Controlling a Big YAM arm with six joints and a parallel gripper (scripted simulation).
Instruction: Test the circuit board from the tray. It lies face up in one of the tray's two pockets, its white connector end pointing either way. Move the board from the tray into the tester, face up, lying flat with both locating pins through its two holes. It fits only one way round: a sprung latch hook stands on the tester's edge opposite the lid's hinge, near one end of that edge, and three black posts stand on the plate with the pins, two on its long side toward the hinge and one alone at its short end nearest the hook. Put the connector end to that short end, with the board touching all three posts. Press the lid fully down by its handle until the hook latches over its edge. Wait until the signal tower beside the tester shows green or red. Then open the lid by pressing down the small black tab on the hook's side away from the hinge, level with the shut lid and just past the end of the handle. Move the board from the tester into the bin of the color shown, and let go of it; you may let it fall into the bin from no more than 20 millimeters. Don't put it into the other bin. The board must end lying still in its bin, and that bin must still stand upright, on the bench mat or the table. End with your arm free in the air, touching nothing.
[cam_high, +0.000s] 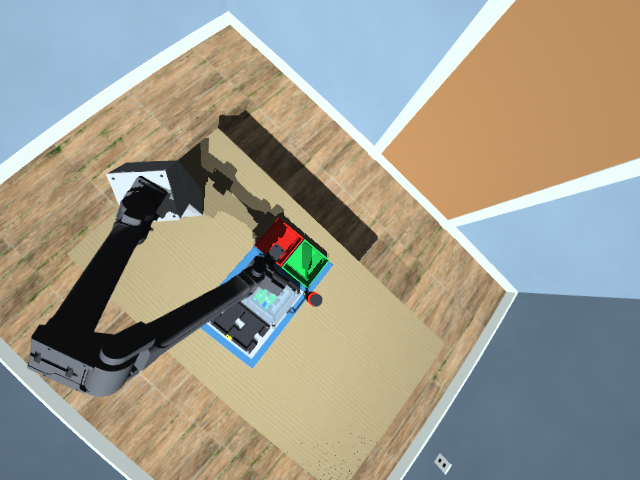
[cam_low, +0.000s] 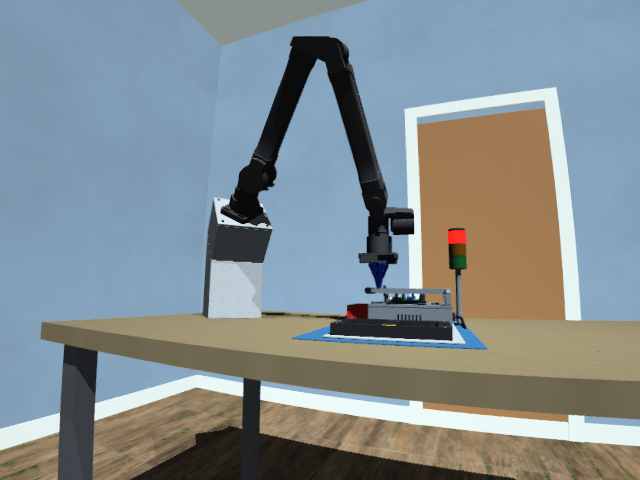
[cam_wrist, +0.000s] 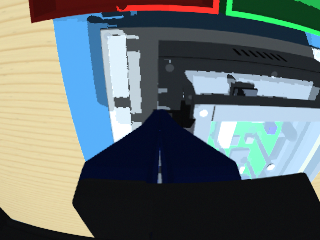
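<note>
My gripper is now 1 cm short of the black latch hook and 1 cm above it. From my hand the other things lie so: green circuit board (7 cm to the right, 6 cm ahead, 3 cm below); tester plate (7 cm to the right, 7 cm ahead, 3 cm below); tester lid (7 cm to the right, 6 cm ahead, 1 cm below).
</note>
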